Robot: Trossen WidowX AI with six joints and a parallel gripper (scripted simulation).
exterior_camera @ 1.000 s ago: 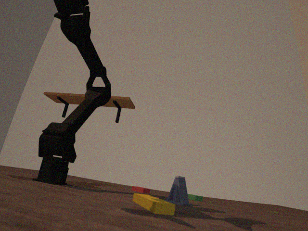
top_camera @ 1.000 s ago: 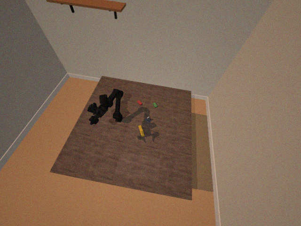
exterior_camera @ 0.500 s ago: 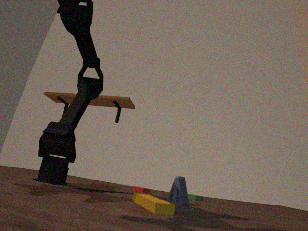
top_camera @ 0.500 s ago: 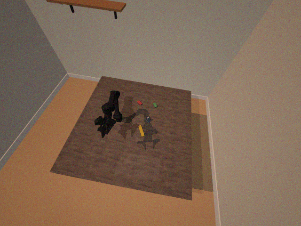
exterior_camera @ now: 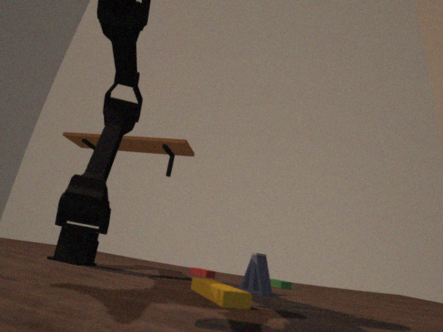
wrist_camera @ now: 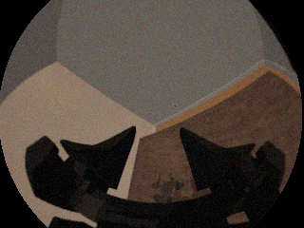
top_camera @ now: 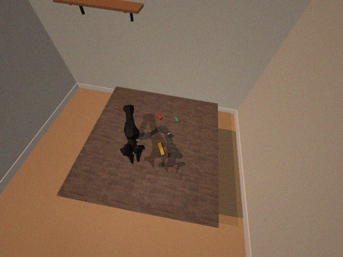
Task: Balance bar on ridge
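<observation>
Now: gripper tip 34 cm above the yellow bar, 29 cm to the right of it and 12 cm short of it. From my gripper tip the other things lie so: small red block: 67 cm to the left, 34 cm below, 2 cm ahead; small green block: 67 cm to the left, 34 cm below, 22 cm ahead.
</observation>
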